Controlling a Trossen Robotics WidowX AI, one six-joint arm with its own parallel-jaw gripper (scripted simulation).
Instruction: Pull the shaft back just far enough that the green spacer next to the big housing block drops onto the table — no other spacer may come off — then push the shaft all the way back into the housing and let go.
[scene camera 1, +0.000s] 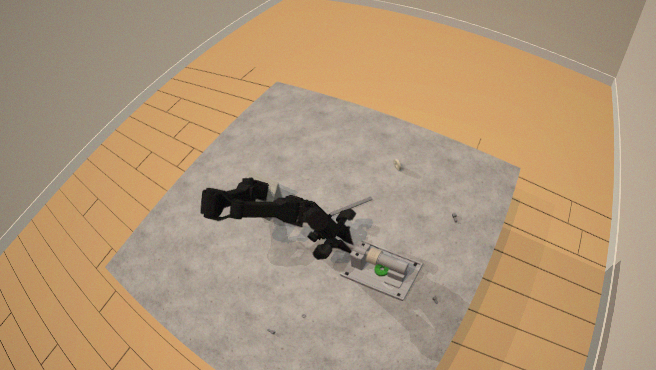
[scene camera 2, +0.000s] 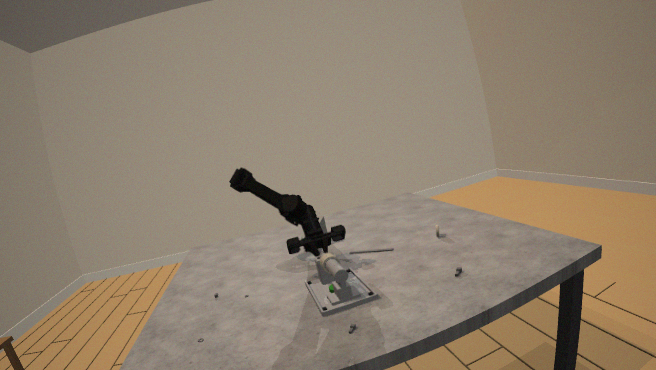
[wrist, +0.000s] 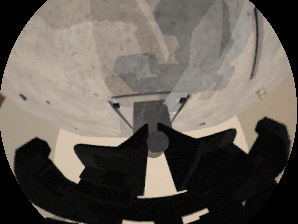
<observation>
The pictures show: my gripper and a housing block.
My gripper is seen too in scene camera 2 and in the wrist view.
</observation>
